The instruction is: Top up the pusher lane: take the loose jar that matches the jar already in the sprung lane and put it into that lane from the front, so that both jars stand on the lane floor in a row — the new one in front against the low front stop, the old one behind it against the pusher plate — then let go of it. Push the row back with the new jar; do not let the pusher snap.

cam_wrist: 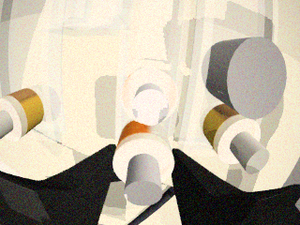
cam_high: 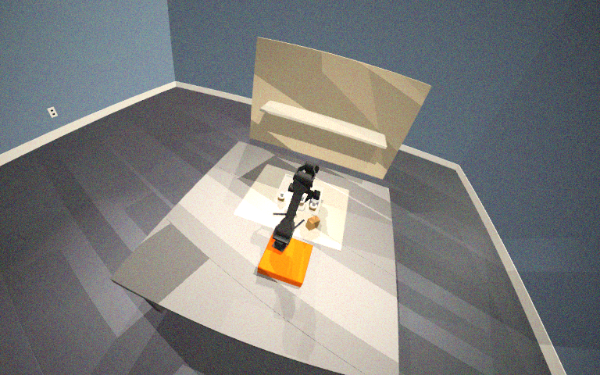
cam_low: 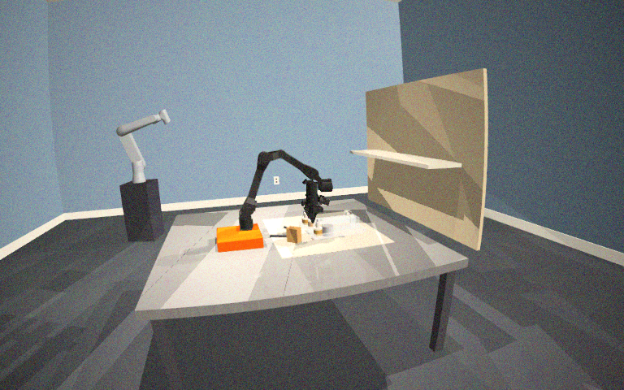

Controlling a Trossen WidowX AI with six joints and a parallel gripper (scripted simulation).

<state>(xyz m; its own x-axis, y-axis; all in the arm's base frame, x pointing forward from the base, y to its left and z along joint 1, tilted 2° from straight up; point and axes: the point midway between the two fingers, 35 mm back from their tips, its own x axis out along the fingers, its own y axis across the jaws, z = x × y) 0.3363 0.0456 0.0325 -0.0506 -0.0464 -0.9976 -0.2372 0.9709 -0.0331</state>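
The grey lid is 80 mm ahead of my gripper tip, 60 mm to the right of it and 30 mm below it. The rest, counted from my gripper tip: pusher lane: 140 mm ahead, 60 mm to the left, 40 mm below; then tan cube: 100 mm behind, 120 mm to the right, 20 mm below; then shelf: 500 mm ahead, 130 mm to the left, 310 mm above.
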